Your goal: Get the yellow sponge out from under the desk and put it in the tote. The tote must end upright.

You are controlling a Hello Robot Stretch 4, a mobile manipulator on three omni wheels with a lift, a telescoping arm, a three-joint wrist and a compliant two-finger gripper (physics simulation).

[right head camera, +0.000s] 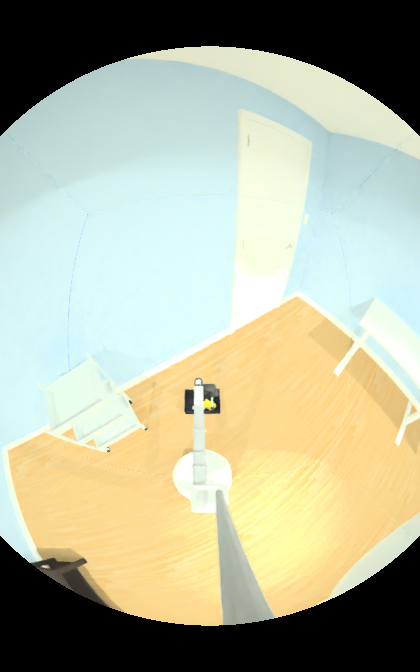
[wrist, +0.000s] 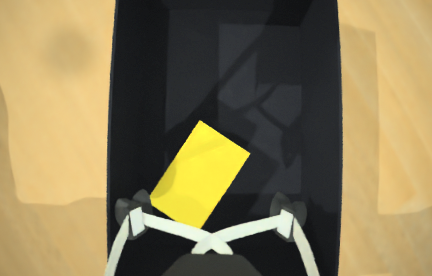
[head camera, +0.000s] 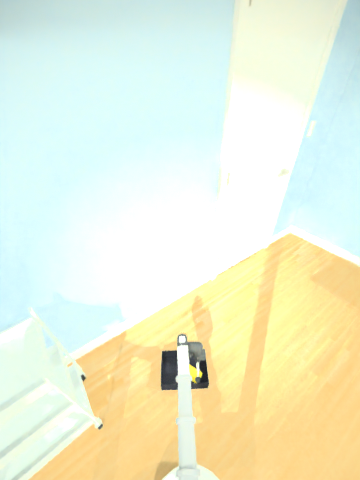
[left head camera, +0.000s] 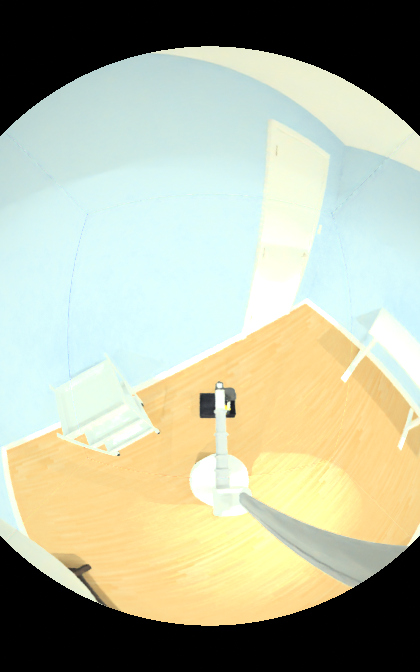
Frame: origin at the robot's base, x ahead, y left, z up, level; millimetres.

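Seen in the pictures: gripper, between the fingertips: (wrist: 211,207) (head camera: 196,369) (left head camera: 226,405).
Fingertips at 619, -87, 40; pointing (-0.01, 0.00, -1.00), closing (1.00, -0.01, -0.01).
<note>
Pixels of each thing's top centre, then the offset from my fingertips to it, as dx, dy, dz. Level surfaces: height alone.
- yellow sponge, centre of its top: (wrist: 197,177) (head camera: 193,372) -14, +26, -19
- black tote, centre of its top: (wrist: 226,115) (head camera: 184,365) (left head camera: 216,403) +12, +84, +33
- table, height of its surface: dz +653
The yellow sponge (wrist: 200,175) (head camera: 196,373) (right head camera: 209,404) is inside the black tote, turned at an angle, with one corner close to the left fingertip in the wrist view. The black tote (wrist: 322,125) (head camera: 169,386) (left head camera: 207,414) (right head camera: 191,411) stands upright on the wooden floor. My gripper (wrist: 211,207) is open over the tote, its fingers spread wider than the sponge's near end, and they do not grip it. The arm hides part of the tote in the head views. Whether the sponge lies flat on the tote's bottom is hard to tell.
A white shelved unit (left head camera: 90,387) (right head camera: 75,385) stands by the wall at the left. A white desk or table (left head camera: 395,342) (right head camera: 387,332) is at the right. A dark piece of furniture (right head camera: 77,582) is at the lower left. A wall with a door (left head camera: 290,200) lies beyond the tote.
</note>
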